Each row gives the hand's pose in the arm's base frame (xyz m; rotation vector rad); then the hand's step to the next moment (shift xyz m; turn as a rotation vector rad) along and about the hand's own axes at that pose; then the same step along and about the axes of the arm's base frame.
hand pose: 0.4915 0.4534 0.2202 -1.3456 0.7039 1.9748
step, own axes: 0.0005 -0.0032 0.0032 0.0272 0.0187 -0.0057
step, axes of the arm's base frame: 0.0004 0.0045 0.0004 -0.0181 -0.0108 -0.0261
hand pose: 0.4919 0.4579 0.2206 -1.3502 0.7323 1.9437
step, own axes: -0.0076 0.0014 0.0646 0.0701 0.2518 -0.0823
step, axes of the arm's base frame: -0.0367 0.0461 0.0275 -0.1644 -0.2070 -0.0723
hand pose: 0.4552 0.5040 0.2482 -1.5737 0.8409 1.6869
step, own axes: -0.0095 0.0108 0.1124 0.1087 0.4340 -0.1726
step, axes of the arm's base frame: -0.0719 0.0860 0.0167 -0.2654 -0.3826 -0.1145
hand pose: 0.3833 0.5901 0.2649 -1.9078 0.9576 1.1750
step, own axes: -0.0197 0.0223 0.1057 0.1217 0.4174 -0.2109
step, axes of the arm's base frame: -0.0687 0.0825 -0.0230 -0.2314 -0.4097 -0.1101
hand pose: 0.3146 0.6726 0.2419 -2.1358 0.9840 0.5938
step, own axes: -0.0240 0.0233 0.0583 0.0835 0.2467 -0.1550
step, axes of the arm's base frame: -0.0394 0.0442 -0.0318 -0.1263 -0.2704 -0.0528
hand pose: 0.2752 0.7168 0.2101 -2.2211 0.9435 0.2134
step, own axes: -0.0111 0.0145 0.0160 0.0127 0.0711 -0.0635
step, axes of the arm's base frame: -0.0161 0.0099 -0.0153 -0.0468 -0.0840 0.0032
